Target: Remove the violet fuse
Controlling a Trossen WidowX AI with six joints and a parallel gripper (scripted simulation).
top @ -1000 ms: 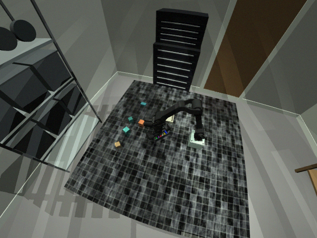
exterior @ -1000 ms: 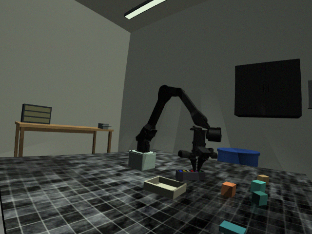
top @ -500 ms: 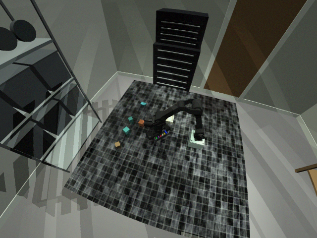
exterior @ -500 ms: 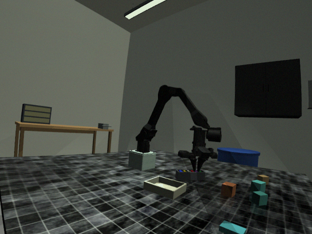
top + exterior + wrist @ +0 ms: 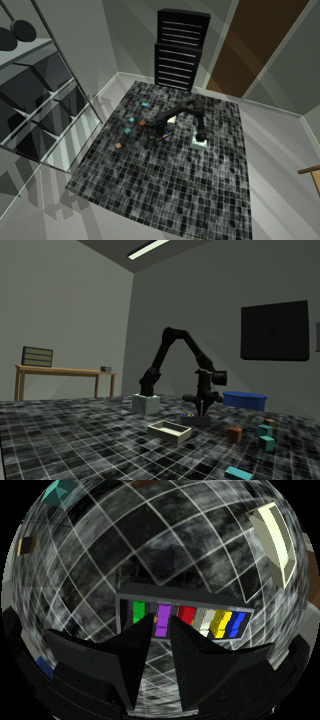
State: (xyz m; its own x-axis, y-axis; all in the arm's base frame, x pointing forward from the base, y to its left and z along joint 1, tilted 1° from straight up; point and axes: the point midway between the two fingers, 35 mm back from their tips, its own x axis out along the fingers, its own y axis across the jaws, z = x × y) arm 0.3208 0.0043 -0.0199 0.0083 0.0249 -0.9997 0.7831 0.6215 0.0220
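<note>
Right now the violet fuse is 10 mm below my gripper tip. From my gripper tip the other things lie so: cream tray: 220 mm to the right, 60 mm behind, 30 mm below.
</note>
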